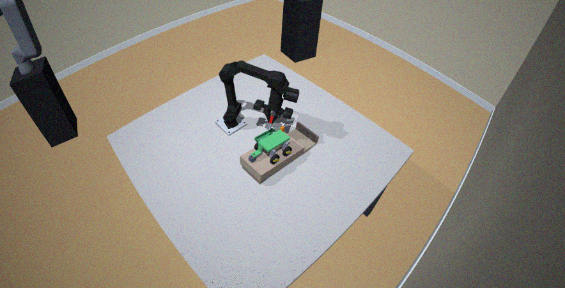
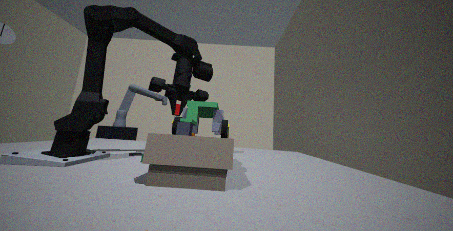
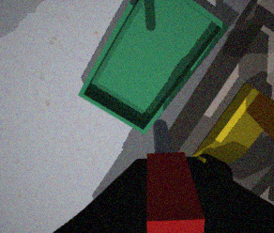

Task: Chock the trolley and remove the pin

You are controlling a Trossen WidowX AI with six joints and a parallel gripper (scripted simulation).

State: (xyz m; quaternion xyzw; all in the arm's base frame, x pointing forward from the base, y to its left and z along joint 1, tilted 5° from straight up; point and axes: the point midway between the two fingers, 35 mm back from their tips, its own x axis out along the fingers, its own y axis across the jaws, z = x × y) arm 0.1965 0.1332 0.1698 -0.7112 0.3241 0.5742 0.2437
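Right now my gripper tip is right at the stop pin. From my gripper tip the other things lie so: green tray: 140 mm below, 20 mm behind; then yellow chock: 50 mm below, 50 mm ahead, 20 mm to the left; then green-decked trolley: 120 mm ahead, 60 mm to the right, 30 mm below.
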